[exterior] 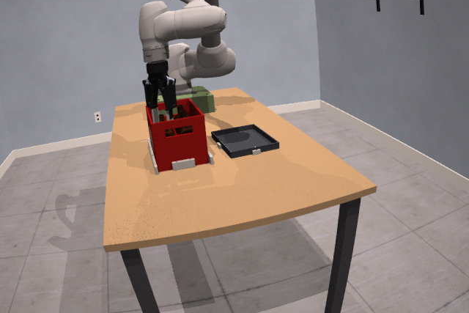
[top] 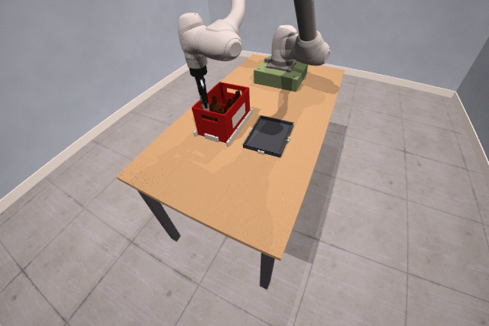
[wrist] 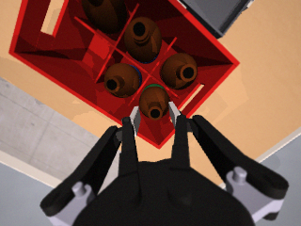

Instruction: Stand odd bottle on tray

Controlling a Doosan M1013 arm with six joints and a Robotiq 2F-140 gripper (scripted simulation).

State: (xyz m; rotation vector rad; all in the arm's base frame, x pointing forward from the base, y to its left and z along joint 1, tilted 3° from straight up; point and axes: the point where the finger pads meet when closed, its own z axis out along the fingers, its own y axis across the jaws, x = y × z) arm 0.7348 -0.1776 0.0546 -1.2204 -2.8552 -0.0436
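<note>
My hand is 9 cm above the glass bottle. The rest, counted from my hand: dark grey tray (8 cm behind, 31 cm to the left, 16 cm below); red crate (9 cm behind, 5 cm to the left, 9 cm below).
</note>
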